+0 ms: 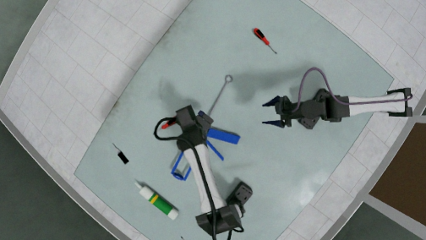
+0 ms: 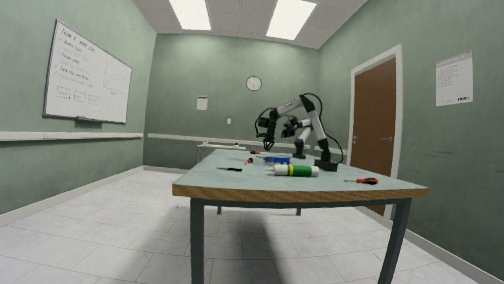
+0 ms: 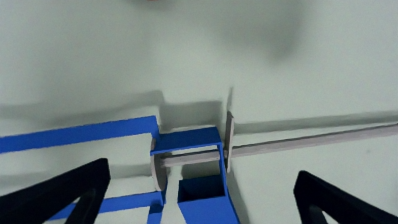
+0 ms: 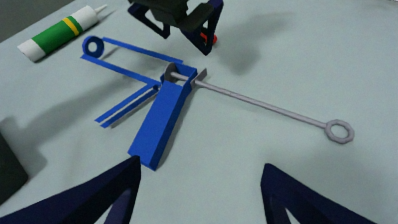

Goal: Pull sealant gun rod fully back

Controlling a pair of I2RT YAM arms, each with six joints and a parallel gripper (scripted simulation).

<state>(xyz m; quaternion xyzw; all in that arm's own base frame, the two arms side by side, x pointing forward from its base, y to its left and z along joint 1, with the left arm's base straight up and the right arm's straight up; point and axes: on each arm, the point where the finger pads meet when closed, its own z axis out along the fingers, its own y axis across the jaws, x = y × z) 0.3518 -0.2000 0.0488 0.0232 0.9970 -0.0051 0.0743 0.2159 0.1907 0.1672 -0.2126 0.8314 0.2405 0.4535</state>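
Right now my left hand is 70 mm above the thumb plate, 20 mm to the left of it and 10 mm past it. Also, from my left hand: black-handled tool (380 mm to the left, 240 mm ahead, 80 mm below); then grey rod (120 mm to the right, 80 mm below, 10 mm ahead); then white sealant tube (430 mm to the left, 70 mm behind, 60 mm below).
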